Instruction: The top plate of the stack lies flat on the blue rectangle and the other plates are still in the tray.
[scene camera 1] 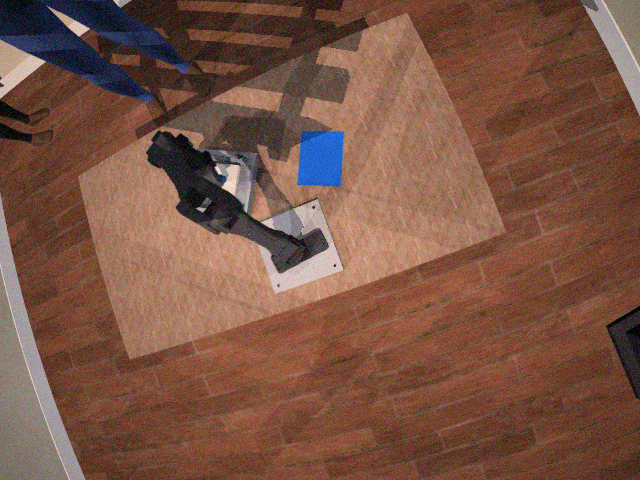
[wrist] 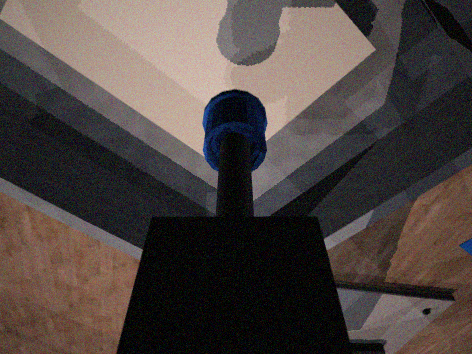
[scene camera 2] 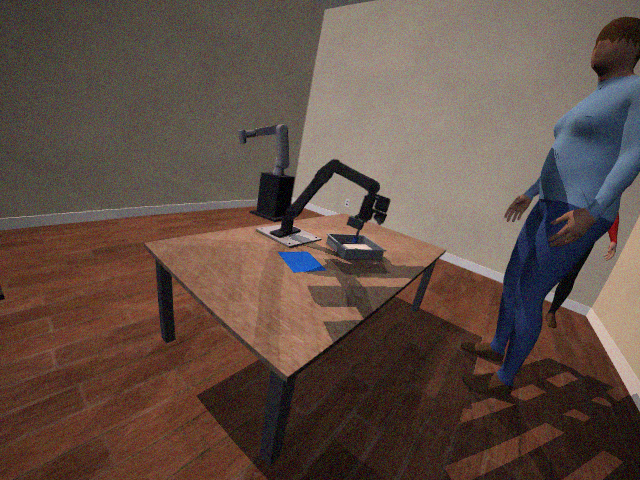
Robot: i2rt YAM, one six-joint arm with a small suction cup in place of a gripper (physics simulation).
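Seen in the pictures: end effector, tool point: (scene camera 1: 223, 179) (wrist: 234, 119) (scene camera 2: 354, 242); arm's base, origin of the base link: (scene camera 1: 299, 252) (scene camera 2: 285, 232).
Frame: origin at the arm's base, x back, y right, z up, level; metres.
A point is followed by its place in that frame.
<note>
A grey tray (scene camera 1: 251, 183) {y -0.032, x -0.287, z 0.037 m} (scene camera 2: 355, 255) {y -0.028, x -0.408, z 0.005 m} (wrist: 119, 147) {y -0.187, x -0.297, z -0.009 m} stands on the table left of the arm's base and holds a stack of cream plates. The top plate (scene camera 1: 232, 180) {y -0.100, x -0.347, z 0.007 m} (scene camera 2: 357, 247) {y -0.142, x -0.370, z 0.007 m} (wrist: 157, 60) {y -0.159, x -0.366, z 0.007 m} lies flat in it. My blue suction cup (scene camera 1: 223, 179) (scene camera 2: 357, 232) {y -0.120, x -0.355, z 0.037 m} (wrist: 234, 123) hangs just above the plate near a corner of the tray and holds nothing; I cannot tell if it touches. The blue rectangle (scene camera 1: 321, 158) {y 0.219, x -0.253, z -0.012 m} (scene camera 2: 300, 261) {y 0.226, x -0.257, z -0.012 m} lies bare on the table, to the right of the tray in the overhead view.
The arm's grey base plate (scene camera 1: 318, 273) {y 0.025, x 0.095, z 0.002 m} (scene camera 2: 304, 238) {y -0.020, x -0.112, z -0.003 m} sits between tray and rectangle, nearer the table edge. A second grey arm on a black pedestal (scene camera 2: 274, 192) stands behind the table. A person in blue (scene camera 2: 532, 267) (scene camera 1: 123, 29) stands beside the table.
</note>
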